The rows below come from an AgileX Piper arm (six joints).
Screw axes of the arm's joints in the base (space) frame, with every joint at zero. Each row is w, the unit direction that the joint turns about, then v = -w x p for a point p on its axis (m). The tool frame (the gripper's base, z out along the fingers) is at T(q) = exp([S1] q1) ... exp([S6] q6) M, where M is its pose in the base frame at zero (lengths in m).
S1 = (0, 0, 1, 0, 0, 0)
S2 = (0, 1, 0, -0.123, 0, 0)
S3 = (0, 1, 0, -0.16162, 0, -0.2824)
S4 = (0.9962, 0, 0.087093, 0, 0.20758, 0)
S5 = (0, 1, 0, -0.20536, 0, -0.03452)
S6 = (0.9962, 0, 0.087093, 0, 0.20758, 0)
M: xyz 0.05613 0 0.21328 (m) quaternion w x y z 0.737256 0 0.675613 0
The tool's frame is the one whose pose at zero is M.
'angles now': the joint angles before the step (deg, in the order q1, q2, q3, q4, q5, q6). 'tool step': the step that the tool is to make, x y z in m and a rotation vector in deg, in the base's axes. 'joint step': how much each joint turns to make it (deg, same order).
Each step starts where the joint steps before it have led.
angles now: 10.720 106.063 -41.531 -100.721 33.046 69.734
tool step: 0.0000 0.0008 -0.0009 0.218 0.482 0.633
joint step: -0.012 0.066 -0.004 -0.005 -0.647 -0.472
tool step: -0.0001 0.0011 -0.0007 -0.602 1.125 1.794
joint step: 0.011 -0.004 0.016 -0.007 -0.787 -2.034
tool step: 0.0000 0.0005 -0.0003 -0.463 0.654 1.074
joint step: -0.005 -0.003 -0.005 0.006 -0.391 -1.296
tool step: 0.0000 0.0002 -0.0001 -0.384 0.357 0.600
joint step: 0.010 0.003 -0.003 0.011 -0.109 -0.791
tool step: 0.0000 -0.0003 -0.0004 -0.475 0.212 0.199
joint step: 0.002 0.110 0.000 -0.001 0.230 -0.450
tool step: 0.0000 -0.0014 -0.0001 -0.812 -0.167 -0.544
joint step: -0.007 0.175 -0.002 0.048 1.004 -0.001
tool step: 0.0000 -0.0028 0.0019 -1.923 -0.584 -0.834
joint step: 0.011 -0.006 0.008 0.008 2.155 -0.335
